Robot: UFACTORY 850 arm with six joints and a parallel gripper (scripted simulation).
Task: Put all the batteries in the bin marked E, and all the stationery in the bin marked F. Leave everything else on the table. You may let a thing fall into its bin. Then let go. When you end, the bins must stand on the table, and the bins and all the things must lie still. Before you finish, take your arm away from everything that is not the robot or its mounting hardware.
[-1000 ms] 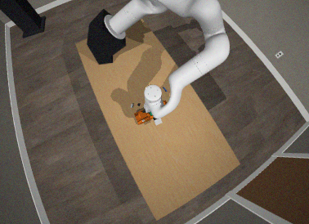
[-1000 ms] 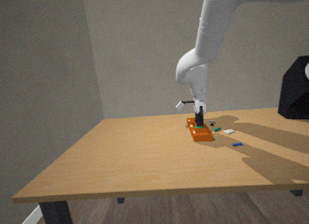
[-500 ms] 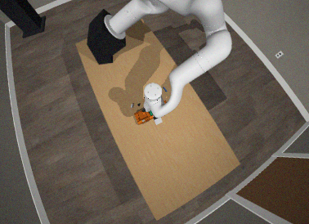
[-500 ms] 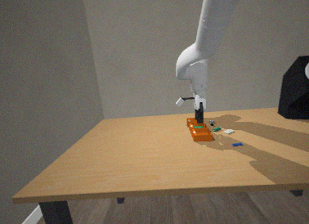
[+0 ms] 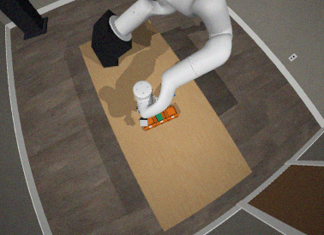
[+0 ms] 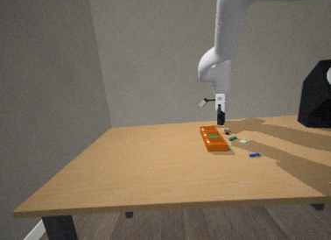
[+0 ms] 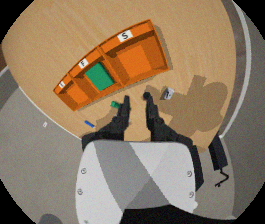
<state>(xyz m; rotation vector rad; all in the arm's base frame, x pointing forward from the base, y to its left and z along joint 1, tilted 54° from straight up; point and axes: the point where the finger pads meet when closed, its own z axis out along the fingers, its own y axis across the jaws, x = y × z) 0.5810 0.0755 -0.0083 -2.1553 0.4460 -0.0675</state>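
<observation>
The small grey thing lies 40 mm behind my hand, 60 mm to the right of it and 80 mm below it. From my hand the other things lie so: small black thing: 30 mm behind, 10 mm to the right, 80 mm below; green block: 50 mm ahead, 70 mm to the left, 70 mm below; green battery: 50 mm behind, 60 mm to the left, 80 mm below.
</observation>
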